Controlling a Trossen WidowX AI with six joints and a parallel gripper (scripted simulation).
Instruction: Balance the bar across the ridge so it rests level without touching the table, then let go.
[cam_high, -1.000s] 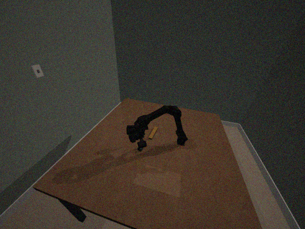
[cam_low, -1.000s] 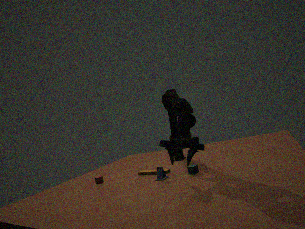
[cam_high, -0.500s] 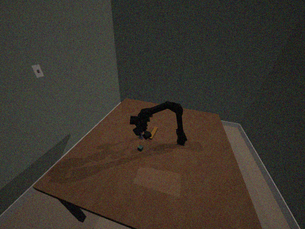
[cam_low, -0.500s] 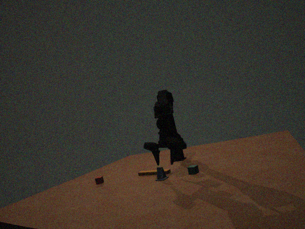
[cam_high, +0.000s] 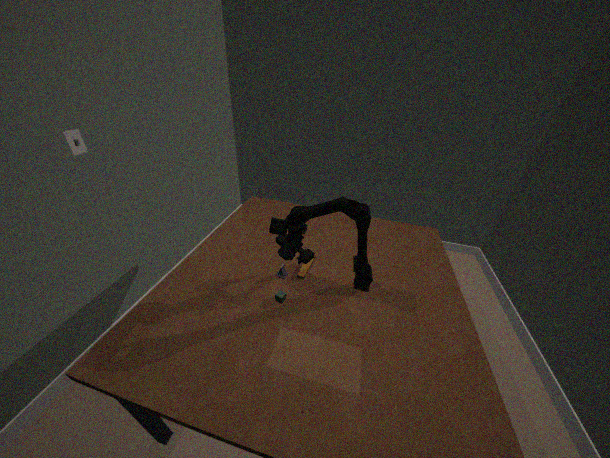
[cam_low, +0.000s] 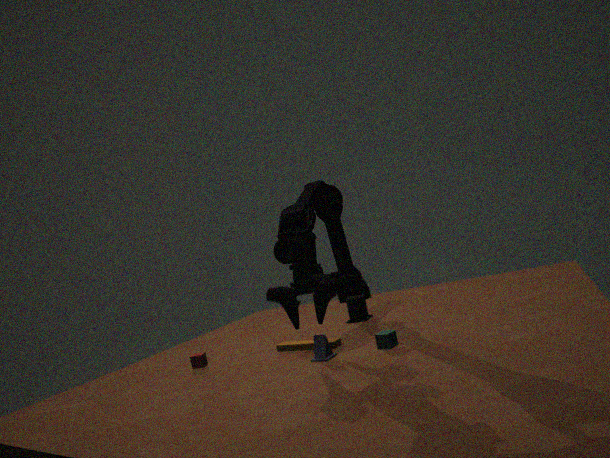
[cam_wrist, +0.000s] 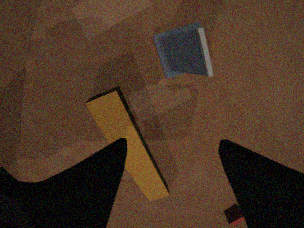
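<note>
The yellow bar lies 50 mm behind my gripper tip, 40 mm to the right of it and 60 mm below it. The rest, counted from my gripper tip: green cube: 180 mm to the left, 50 mm below; then red cube: 40 mm ahead, 320 mm to the right, 50 mm below.
</note>
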